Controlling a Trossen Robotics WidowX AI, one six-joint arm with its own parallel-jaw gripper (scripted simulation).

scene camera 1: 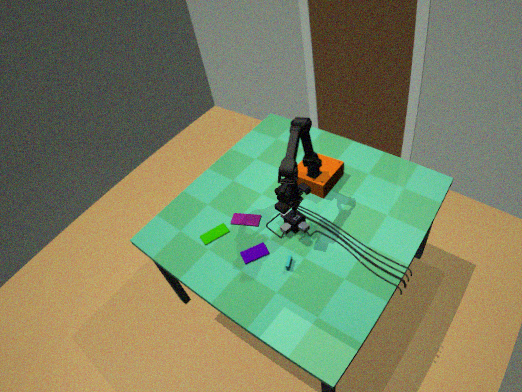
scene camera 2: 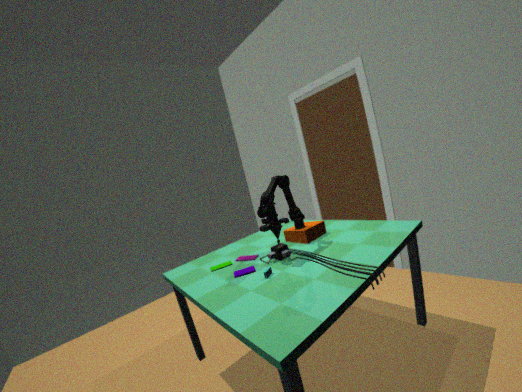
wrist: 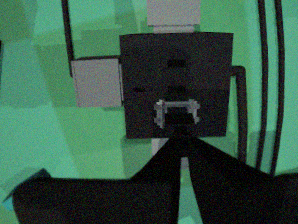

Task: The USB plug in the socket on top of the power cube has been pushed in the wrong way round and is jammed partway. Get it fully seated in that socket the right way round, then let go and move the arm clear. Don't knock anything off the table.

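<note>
From the wrist camera you'd see a USB plug (wrist: 179, 123), and it's my gripper (wrist: 182, 146) that's holding it. A dark power cube (wrist: 176, 67) is visible there too.
</note>
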